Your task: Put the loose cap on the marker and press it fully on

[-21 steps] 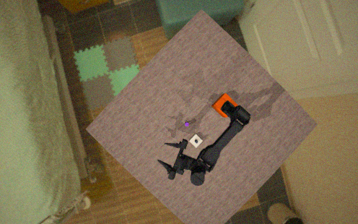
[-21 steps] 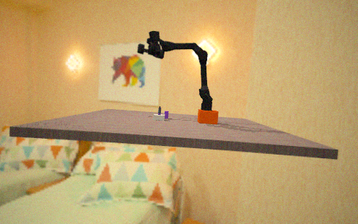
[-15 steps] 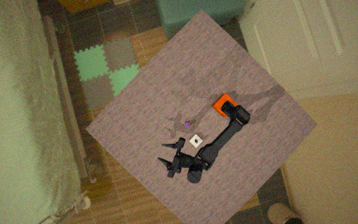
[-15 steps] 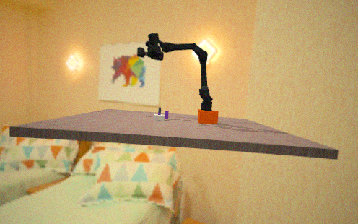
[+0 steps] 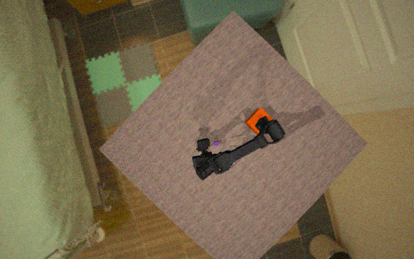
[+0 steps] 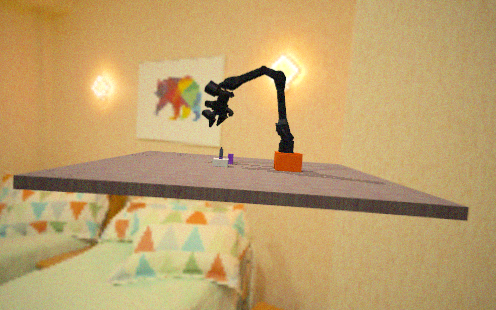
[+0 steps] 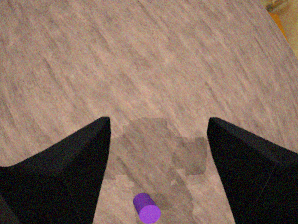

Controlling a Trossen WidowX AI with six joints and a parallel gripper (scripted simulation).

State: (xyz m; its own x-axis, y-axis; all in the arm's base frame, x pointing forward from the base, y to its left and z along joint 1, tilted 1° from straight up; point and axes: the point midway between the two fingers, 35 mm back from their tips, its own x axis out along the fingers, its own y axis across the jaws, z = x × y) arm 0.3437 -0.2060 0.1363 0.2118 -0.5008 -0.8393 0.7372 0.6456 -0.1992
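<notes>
Right now my gripper tip is 16 cm above the marker cap, 10 cm past it and 7 cm to the right of it. The rest, counted from my gripper tip: holder block (19 cm to the left, 17 cm below, 4 cm behind).
</notes>
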